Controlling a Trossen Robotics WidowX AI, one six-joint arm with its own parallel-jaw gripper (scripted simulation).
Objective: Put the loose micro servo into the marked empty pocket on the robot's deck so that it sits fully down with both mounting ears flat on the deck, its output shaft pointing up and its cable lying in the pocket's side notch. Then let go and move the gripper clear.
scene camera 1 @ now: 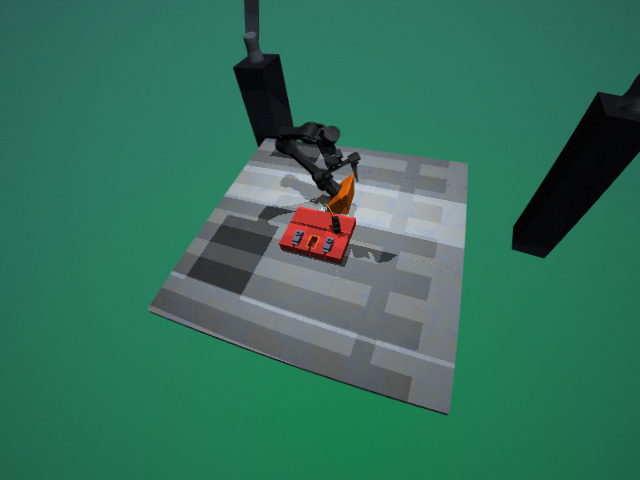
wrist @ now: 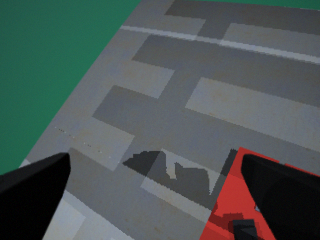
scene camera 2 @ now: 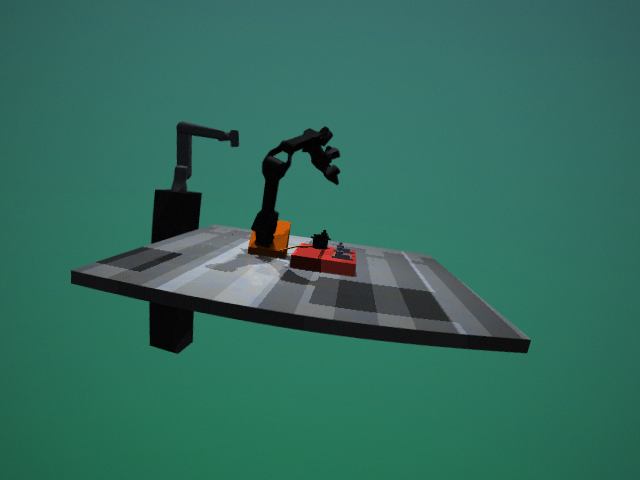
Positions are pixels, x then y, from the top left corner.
Labels:
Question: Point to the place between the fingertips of my gripper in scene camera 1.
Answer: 346, 187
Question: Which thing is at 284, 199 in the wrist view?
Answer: My gripper.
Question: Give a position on a red robot deck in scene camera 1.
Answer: At 313, 222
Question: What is my gripper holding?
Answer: Nothing.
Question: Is my gripper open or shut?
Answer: Open.

